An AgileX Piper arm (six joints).
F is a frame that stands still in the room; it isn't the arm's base.
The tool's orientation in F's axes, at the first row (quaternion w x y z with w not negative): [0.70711, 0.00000, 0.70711, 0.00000]
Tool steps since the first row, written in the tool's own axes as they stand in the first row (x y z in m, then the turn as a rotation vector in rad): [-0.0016, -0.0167, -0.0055, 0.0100, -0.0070, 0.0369]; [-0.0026, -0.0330, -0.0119, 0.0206, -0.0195, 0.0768]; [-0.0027, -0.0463, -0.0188, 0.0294, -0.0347, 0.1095]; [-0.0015, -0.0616, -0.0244, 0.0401, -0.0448, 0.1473]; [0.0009, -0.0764, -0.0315, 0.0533, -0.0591, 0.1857]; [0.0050, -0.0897, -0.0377, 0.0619, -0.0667, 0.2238]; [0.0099, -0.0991, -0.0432, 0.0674, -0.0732, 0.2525]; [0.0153, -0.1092, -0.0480, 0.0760, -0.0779, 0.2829]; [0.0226, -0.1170, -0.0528, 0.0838, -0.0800, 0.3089]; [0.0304, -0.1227, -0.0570, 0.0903, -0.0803, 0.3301]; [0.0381, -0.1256, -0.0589, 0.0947, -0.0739, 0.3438]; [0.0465, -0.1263, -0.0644, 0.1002, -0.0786, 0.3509]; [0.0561, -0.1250, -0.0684, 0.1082, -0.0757, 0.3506]
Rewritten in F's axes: [-0.0055, -0.0167, 0.0016, 0.0369, -0.0070, -0.0100]; [-0.0119, -0.0330, 0.0026, 0.0768, -0.0195, -0.0206]; [-0.0188, -0.0463, 0.0027, 0.1095, -0.0347, -0.0294]; [-0.0244, -0.0616, 0.0015, 0.1473, -0.0448, -0.0401]; [-0.0315, -0.0764, -0.0009, 0.1857, -0.0591, -0.0533]; [-0.0377, -0.0897, -0.0050, 0.2238, -0.0667, -0.0619]; [-0.0432, -0.0991, -0.0099, 0.2525, -0.0732, -0.0674]; [-0.0480, -0.1092, -0.0153, 0.2829, -0.0779, -0.0760]; [-0.0528, -0.1170, -0.0226, 0.3089, -0.0800, -0.0838]; [-0.0570, -0.1227, -0.0304, 0.3301, -0.0803, -0.0903]; [-0.0589, -0.1256, -0.0381, 0.3438, -0.0739, -0.0947]; [-0.0644, -0.1263, -0.0465, 0.3509, -0.0786, -0.1002]; [-0.0684, -0.1250, -0.0561, 0.3506, -0.0757, -0.1082]
